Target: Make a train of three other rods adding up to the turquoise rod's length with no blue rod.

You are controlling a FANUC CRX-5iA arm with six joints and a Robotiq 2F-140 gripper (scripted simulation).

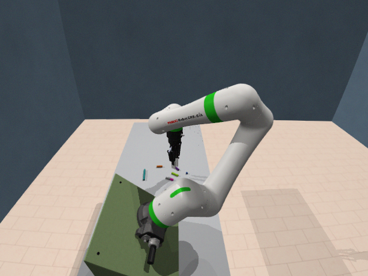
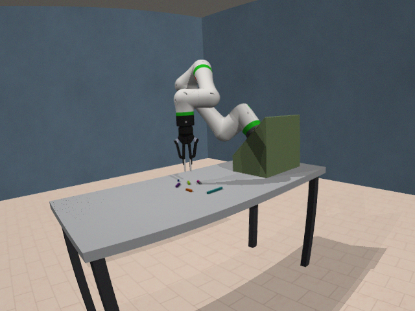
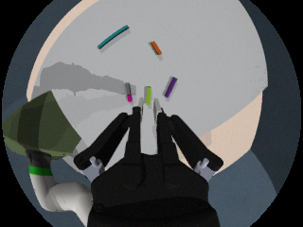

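Now: hand 100 mm above the lime rod. Also, from my hand: grey rod: 40 mm behind, 40 mm to the left, 100 mm below; magenta rod: 50 mm behind, 20 mm to the left, 100 mm below; purple rod: 70 mm ahead, 100 mm below.
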